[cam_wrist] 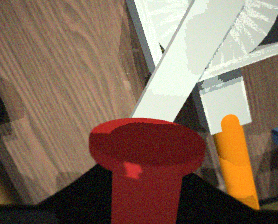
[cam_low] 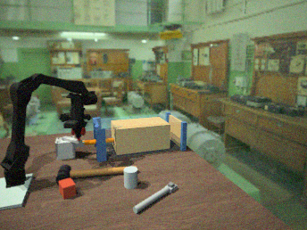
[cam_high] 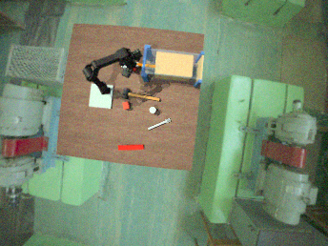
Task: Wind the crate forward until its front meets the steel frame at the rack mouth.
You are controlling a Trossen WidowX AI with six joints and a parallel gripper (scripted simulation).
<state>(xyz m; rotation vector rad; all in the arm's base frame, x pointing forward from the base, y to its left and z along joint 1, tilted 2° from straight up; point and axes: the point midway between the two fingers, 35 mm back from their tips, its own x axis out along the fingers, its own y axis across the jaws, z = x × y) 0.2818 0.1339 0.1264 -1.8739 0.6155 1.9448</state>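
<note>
My gripper tip is 10 cm short of the blue steel frame, 6 cm to the right of it and 1 cm above it. From my gripper tip the other things lie so: winch handle (2 cm behind, 3 cm to the left, 1 cm below); red knob (2 cm above); winch (7 cm behind, 8 cm to the left, 8 cm below).
</note>
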